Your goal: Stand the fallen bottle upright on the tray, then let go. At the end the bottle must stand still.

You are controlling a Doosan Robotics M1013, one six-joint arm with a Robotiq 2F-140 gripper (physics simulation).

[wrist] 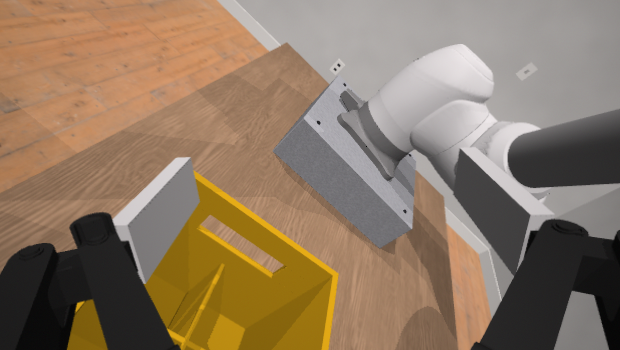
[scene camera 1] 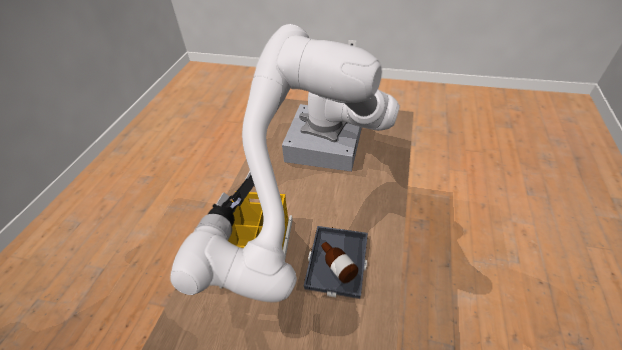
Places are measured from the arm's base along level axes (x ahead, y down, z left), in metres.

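Where they show: gripper, between the fingertips: [wrist: 323,175] [scene camera 1: 240,183]; arm's base, origin of its link: [wrist: 372,139] [scene camera 1: 325,126].
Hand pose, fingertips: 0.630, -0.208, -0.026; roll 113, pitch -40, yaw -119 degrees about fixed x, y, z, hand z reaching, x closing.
Note:
Things, the pixels of their top centre, and the offset from my fingertips, as dx, dy, dz.
- brown bottle, centre of its top: [scene camera 1: 337,254] -0.016, +0.230, +0.335
- dark grey tray, centre of its top: [scene camera 1: 337,257] -0.034, +0.284, +0.329
- yellow crate, centre of its top: [scene camera 1: 251,222] +0.042, +0.134, +0.045
A brown bottle [scene camera 1: 342,263] with a white label lies on its side in the dark grey tray [scene camera 1: 318,276]. Its neck points to the back left and its base to the front right in the scene view. The bottle and the tray do not show in the wrist view. My gripper [scene camera 1: 245,189] [wrist: 323,175] is open, with its two pads wide apart and nothing between them. It is above the yellow crate, to the left of the tray and apart from the bottle. Part of it is hidden behind the arm in the scene view.
The yellow crate [scene camera 1: 245,234] [wrist: 305,257] with dividers stands left of the tray, partly hidden by the arm. The grey base block [scene camera 1: 318,157] [wrist: 345,185] carries the arm at the back. Walls stand behind and to the left.

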